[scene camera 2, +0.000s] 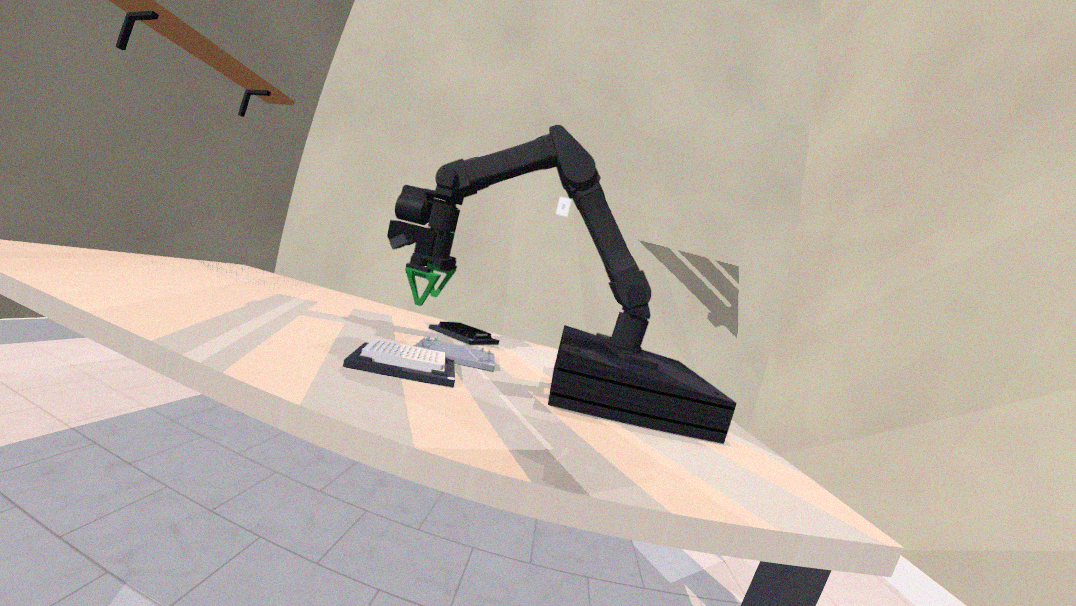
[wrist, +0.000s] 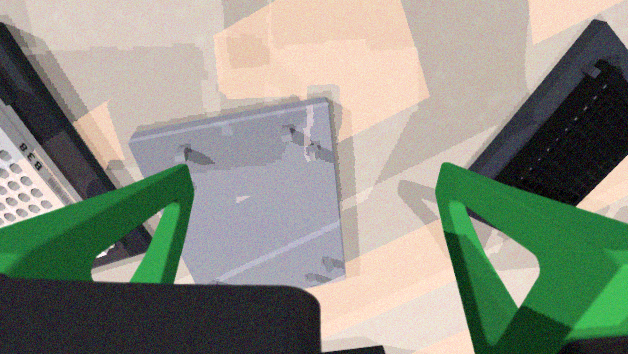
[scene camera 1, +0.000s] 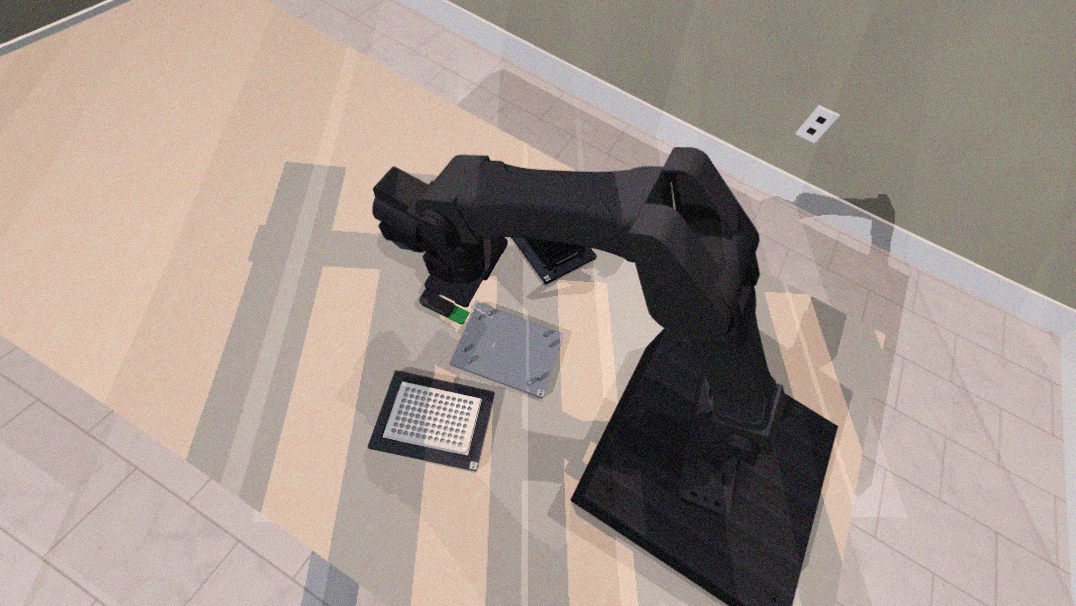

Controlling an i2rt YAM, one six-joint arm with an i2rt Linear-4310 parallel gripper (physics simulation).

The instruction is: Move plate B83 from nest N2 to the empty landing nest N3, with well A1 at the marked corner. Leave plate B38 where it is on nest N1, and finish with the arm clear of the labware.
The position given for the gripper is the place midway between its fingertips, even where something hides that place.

The gripper (scene camera 1: 468,288) is open and holds nothing. Also in view: a grey nest plate (scene camera 1: 495,345).
The gripper also shows in scene camera 2 (scene camera 2: 426,300) and in the wrist view (wrist: 314,177). The grey nest plate is seen too in scene camera 2 (scene camera 2: 485,360) and in the wrist view (wrist: 266,211).
